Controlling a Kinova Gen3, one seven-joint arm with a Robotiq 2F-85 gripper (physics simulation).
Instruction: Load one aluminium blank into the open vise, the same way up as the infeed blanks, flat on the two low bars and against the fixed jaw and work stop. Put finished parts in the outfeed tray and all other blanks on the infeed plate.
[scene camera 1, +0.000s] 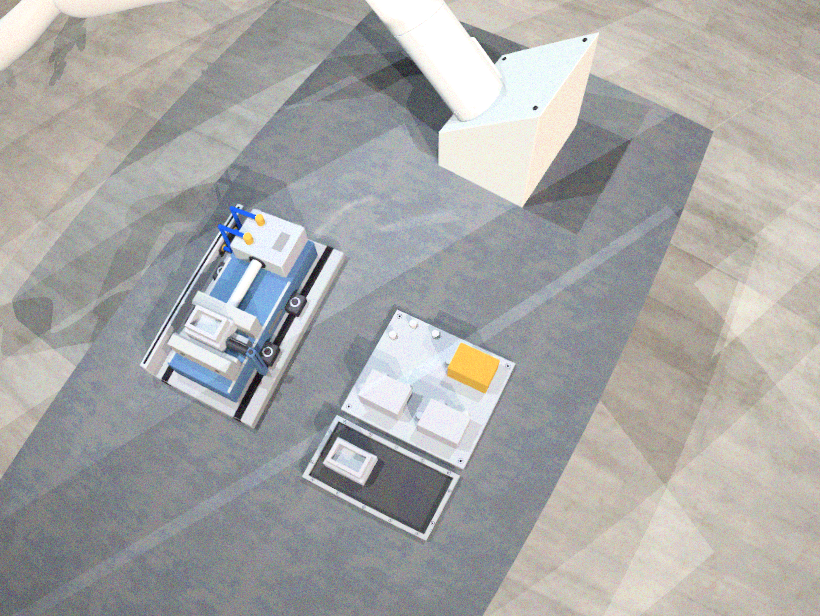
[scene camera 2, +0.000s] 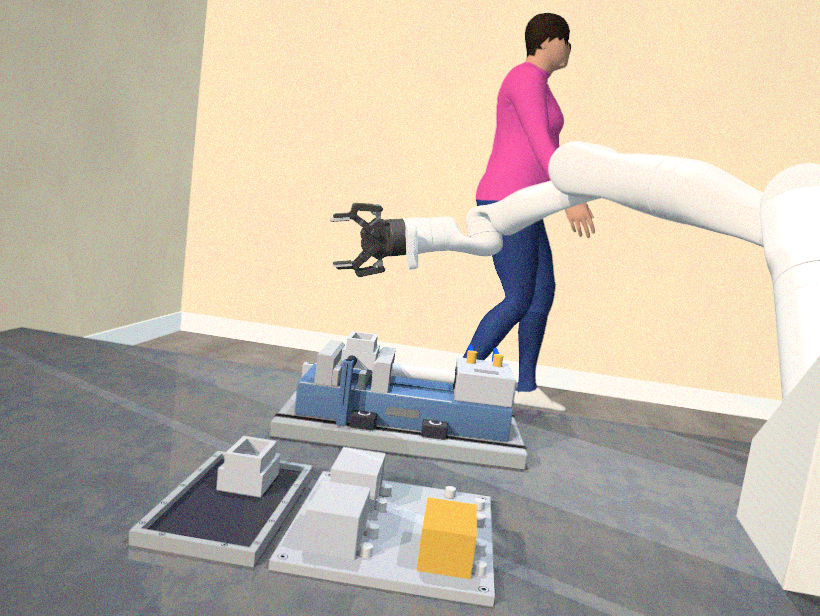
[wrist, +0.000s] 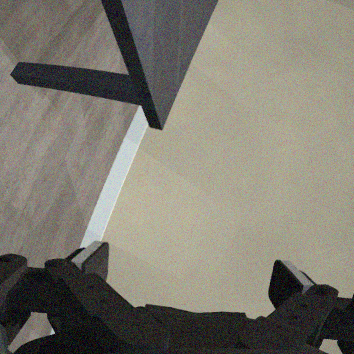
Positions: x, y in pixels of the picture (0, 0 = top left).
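Scene:
There's a brass blank (scene camera 1: 476, 369) sitting 93 cm from the lens, and an outfeed tray (scene camera 1: 412, 493) that's 92 cm from the lens. The infeed plate (scene camera 1: 414, 357), meanwhile, is 97 cm from the lens.

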